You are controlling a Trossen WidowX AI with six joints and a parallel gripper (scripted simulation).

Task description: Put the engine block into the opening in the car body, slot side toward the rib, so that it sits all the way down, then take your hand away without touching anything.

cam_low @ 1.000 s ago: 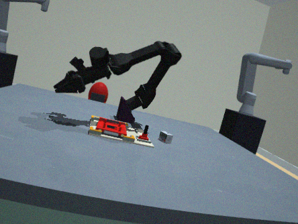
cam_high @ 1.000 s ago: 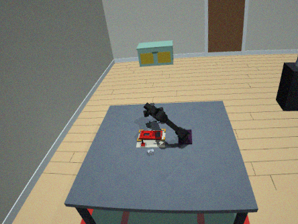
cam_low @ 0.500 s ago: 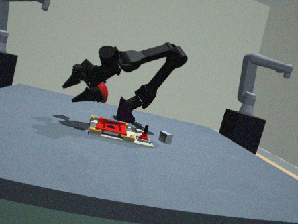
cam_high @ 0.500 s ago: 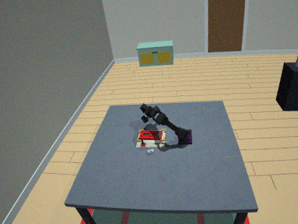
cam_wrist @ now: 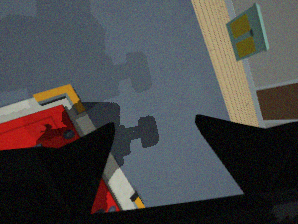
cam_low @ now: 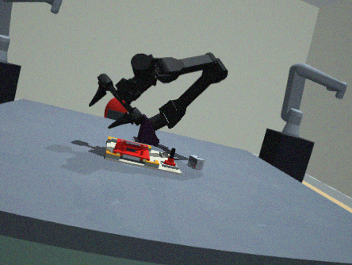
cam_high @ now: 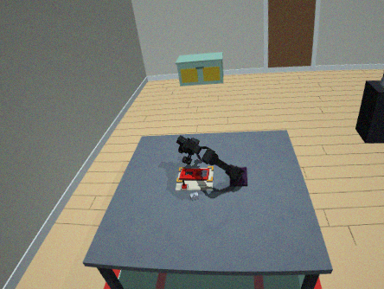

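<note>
My gripper tip is 35 cm to the right of the grey engine block, 8 cm above it and 7 cm past it.
</note>
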